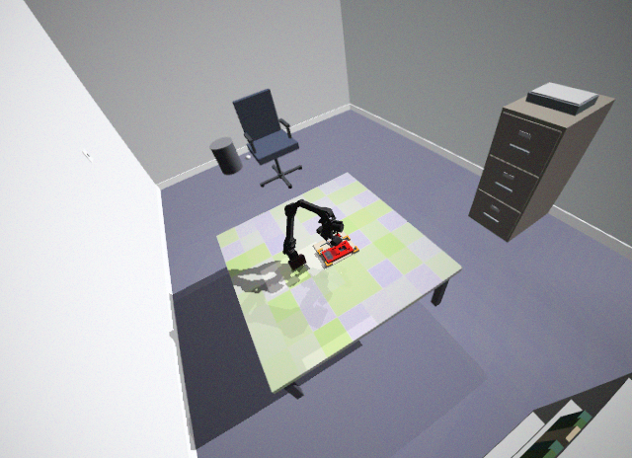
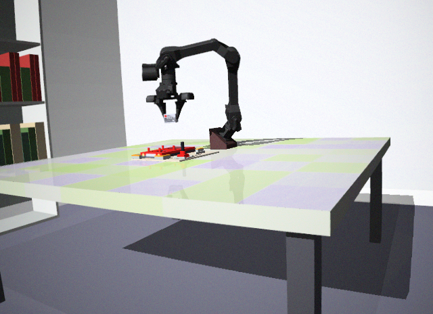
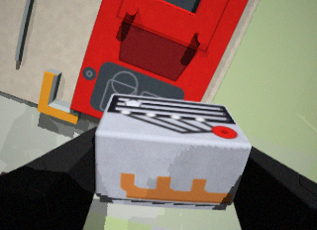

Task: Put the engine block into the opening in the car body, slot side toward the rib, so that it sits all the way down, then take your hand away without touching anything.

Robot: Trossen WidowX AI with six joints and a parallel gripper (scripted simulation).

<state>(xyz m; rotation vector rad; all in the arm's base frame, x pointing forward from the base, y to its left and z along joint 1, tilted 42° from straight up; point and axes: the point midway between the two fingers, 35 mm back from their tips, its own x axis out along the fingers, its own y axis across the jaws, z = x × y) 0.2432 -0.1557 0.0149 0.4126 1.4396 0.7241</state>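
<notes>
The grey engine block lies right at my gripper tip. Round my gripper tip: short black post 130 mm to the left, 120 mm ahead, 100 mm below.
</notes>
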